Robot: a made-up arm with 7 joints.
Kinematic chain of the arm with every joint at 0, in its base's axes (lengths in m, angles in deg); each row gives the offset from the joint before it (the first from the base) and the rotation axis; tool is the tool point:
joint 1: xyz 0 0 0.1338 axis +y
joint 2: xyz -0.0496 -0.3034 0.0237 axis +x
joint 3: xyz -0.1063 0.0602 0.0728 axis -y
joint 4: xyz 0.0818 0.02 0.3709 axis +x
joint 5: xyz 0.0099 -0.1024 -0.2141 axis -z
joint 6: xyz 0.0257 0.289 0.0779 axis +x
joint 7: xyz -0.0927 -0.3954 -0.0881 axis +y
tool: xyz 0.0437 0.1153 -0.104
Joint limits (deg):
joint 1: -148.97..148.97
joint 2: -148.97..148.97
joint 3: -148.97..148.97
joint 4: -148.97..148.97
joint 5: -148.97..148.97
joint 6: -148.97..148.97
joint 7: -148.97..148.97
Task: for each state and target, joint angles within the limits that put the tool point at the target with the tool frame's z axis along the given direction. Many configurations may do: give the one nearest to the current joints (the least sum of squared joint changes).
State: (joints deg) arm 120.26 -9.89 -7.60 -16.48 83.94 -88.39 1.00
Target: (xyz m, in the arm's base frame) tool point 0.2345 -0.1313 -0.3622 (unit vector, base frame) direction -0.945 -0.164 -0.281
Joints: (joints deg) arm 108.48 -8.03 -34.64 -16.04 76.54 -111.10 9.69
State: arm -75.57 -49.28 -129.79 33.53 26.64 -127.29 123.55
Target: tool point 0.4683 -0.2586 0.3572 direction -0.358 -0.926 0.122
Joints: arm -80.13 -56.42 -113.02 5.58 22.42 -123.07 130.41
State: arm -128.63 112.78 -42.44 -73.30 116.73 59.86 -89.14
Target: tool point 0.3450 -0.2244 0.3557 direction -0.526 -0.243 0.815
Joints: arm -105.12 135.48 10.56 -25.40 127.62 86.76 -116.75
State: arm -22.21 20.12 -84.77 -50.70 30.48 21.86 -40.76
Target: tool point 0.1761 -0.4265 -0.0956 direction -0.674 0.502 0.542
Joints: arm -37.48 33.93 -114.00 -49.54 84.58 26.06 -60.51
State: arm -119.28 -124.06 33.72 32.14 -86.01 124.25 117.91
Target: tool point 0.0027 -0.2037 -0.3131 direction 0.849 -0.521 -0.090
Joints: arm -130.63 -132.65 17.45 12.44 -113.89 96.97 102.25
